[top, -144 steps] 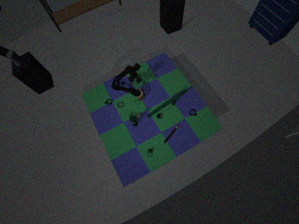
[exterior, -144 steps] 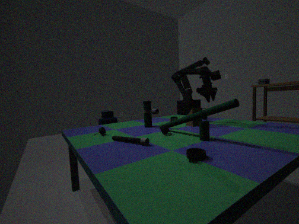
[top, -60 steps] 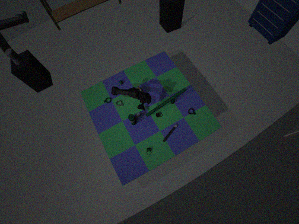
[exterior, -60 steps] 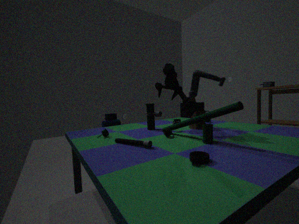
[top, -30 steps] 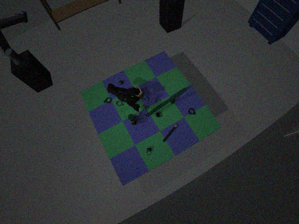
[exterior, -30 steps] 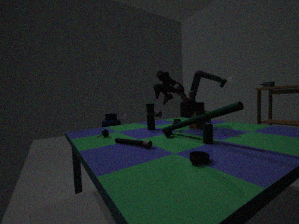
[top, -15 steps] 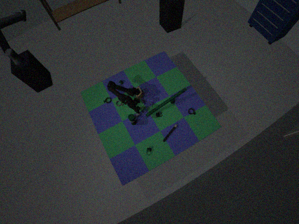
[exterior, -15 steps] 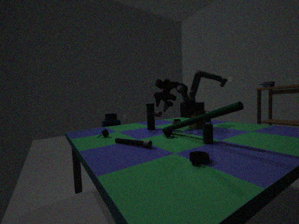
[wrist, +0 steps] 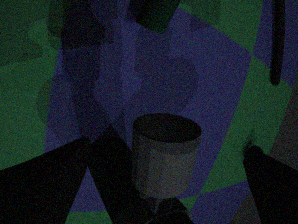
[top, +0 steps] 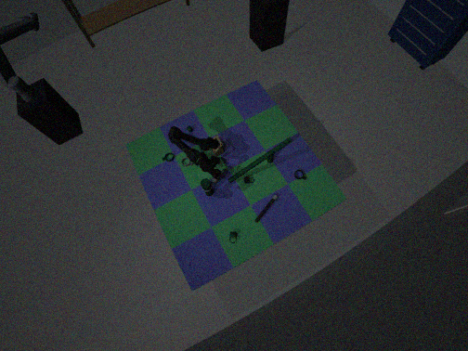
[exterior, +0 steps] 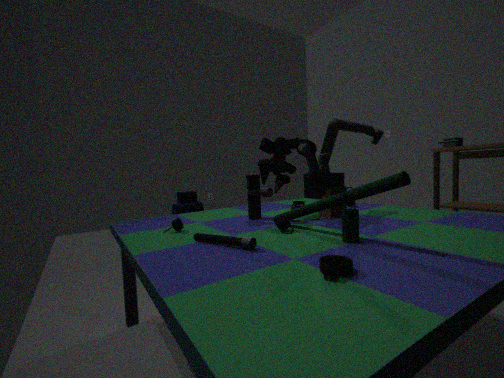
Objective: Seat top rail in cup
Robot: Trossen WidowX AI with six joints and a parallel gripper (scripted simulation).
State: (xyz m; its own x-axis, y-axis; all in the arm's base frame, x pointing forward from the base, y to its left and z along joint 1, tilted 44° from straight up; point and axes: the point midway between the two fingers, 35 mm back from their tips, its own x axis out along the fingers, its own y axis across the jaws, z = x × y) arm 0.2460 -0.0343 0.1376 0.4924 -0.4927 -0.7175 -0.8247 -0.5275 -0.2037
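My gripper tip is now 20 mm to the left of the rail-end cup, 20 mm above it and 10 mm short of it. Also, from my gripper tip: round band (580 mm to the left, 230 mm ahead, 130 mm below); then short line post (440 mm to the left, 40 mm below, 10 mm ahead).
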